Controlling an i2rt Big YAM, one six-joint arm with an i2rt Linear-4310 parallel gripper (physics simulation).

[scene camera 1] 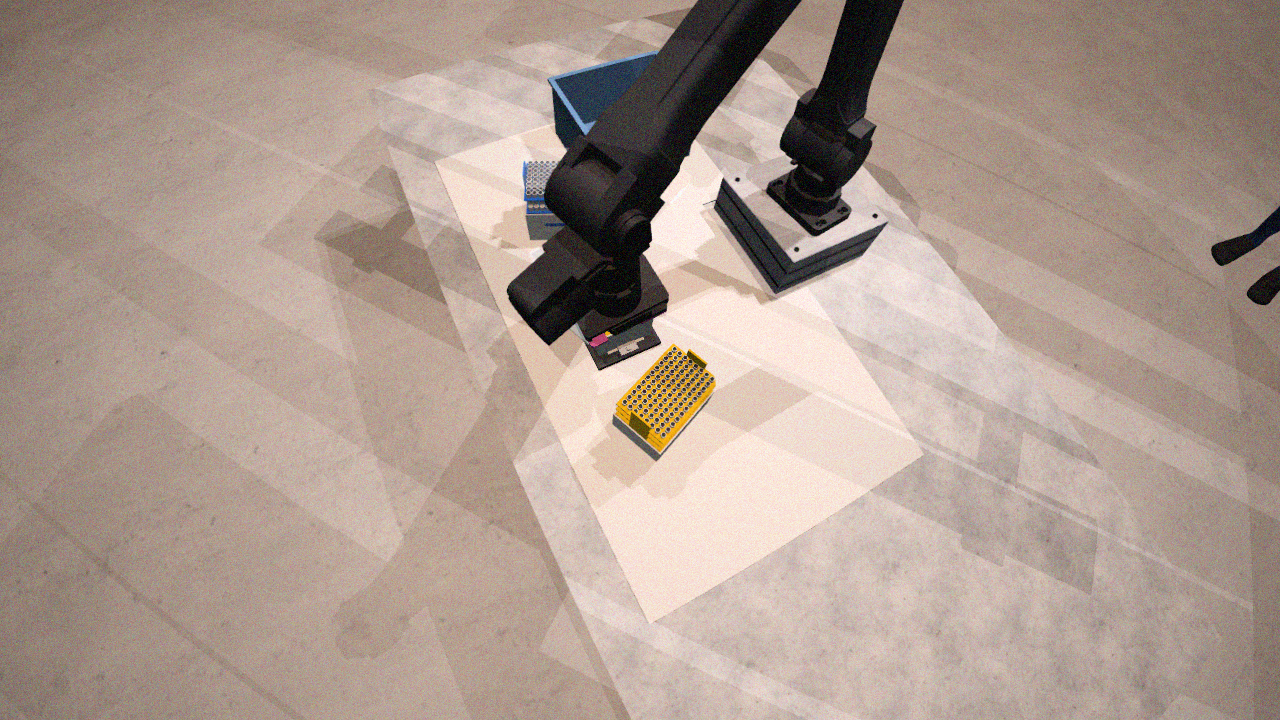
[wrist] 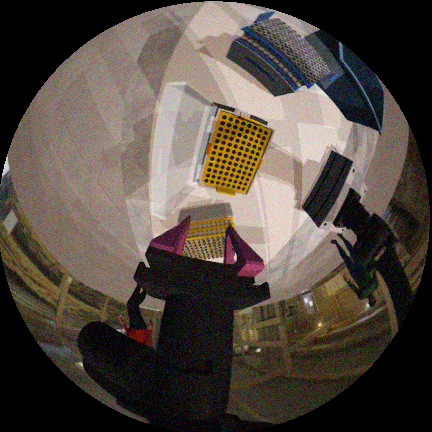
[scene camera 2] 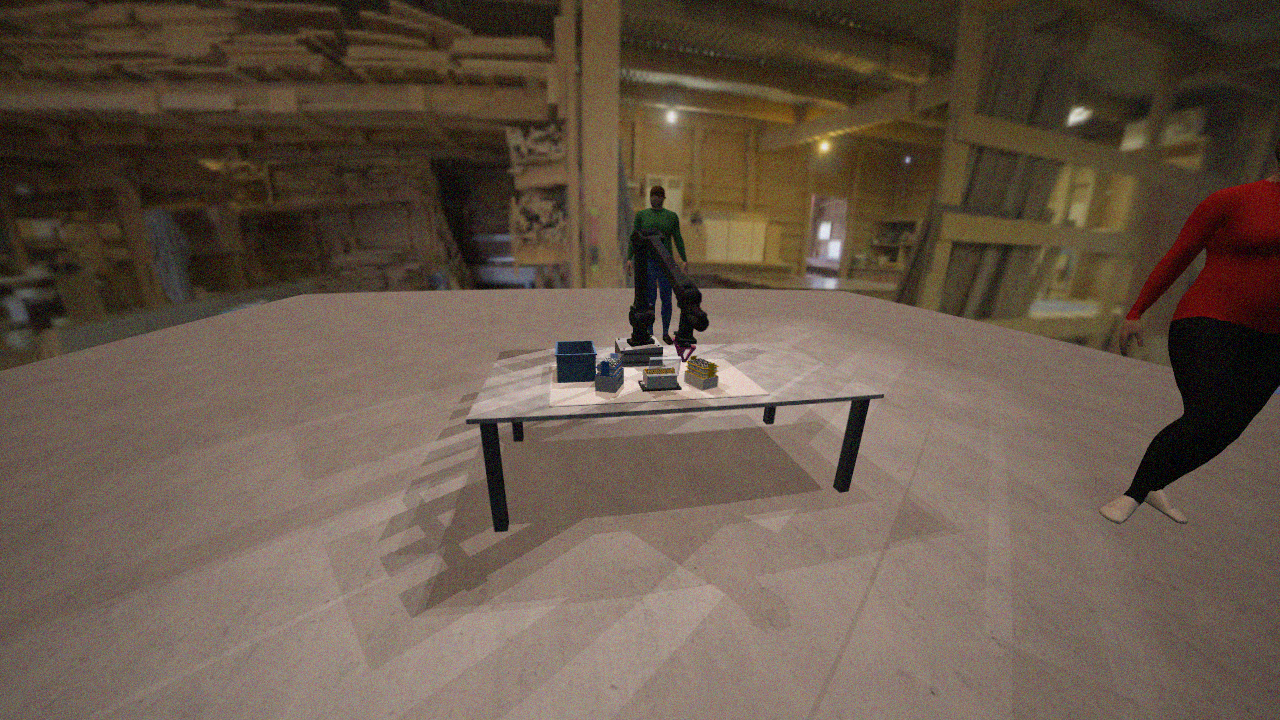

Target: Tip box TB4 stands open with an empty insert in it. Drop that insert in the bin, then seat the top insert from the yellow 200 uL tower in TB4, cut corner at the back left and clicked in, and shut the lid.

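A yellow insert full of tips (scene camera 1: 660, 401) and a clear lid (wrist: 184, 119) are visible, as is my gripper (scene camera 1: 621, 328) and (wrist: 208, 222).
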